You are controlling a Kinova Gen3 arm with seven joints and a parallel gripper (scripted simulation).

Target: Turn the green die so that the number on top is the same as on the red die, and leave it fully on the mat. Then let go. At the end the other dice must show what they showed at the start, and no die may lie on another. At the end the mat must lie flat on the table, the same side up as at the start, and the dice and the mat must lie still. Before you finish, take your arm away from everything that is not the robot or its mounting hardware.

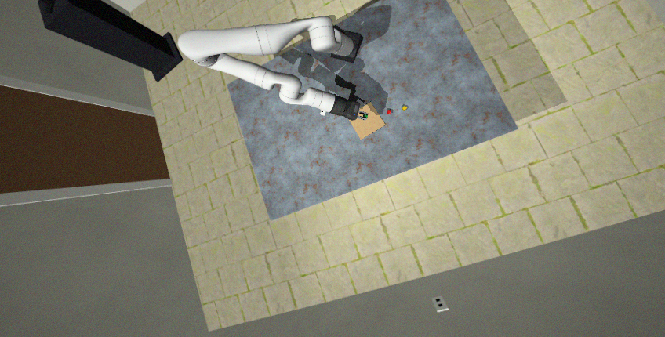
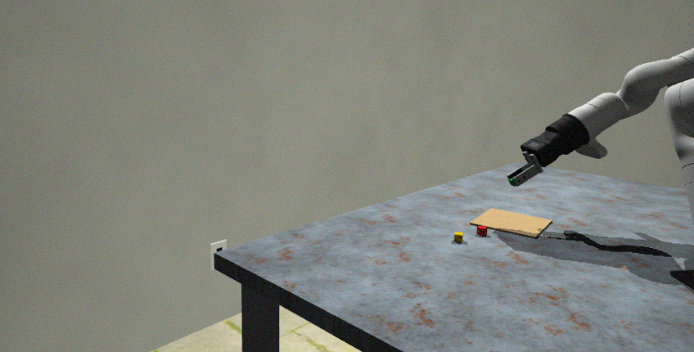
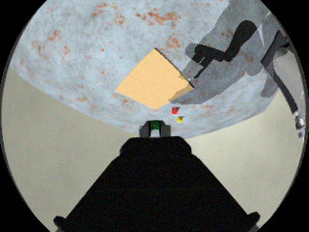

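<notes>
Now: hand 1 cm to the right of the tan mat and 10 cm above it. From my hand the other things lie so: red die: 3 cm ahead, 12 cm to the left, 10 cm below; then yellow die: 6 cm ahead, 19 cm to the left, 10 cm below; then green die: 1 cm ahead, 1 cm to the left, 1 cm below.
</notes>
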